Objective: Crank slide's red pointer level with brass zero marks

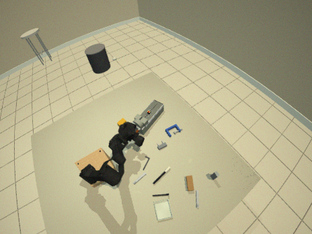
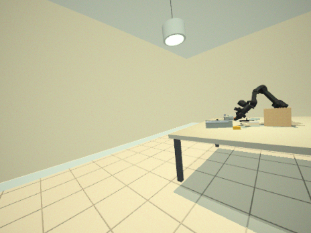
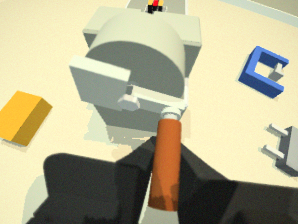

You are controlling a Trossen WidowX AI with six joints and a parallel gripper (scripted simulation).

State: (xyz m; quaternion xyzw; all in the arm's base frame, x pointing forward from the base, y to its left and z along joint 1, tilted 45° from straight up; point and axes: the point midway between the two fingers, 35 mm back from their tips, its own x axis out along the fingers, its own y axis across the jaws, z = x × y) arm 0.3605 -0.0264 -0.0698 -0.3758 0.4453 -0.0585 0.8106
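The brown crank handle lies 20 mm behind my gripper tip and 20 mm above it. The rest, counted from my gripper tip: red pointer (150 mm ahead, 70 mm to the left, 20 mm above); then grey clamp (150 mm to the right, 70 mm ahead, 50 mm below); then orange block (180 mm to the left, 50 mm below, 30 mm behind).
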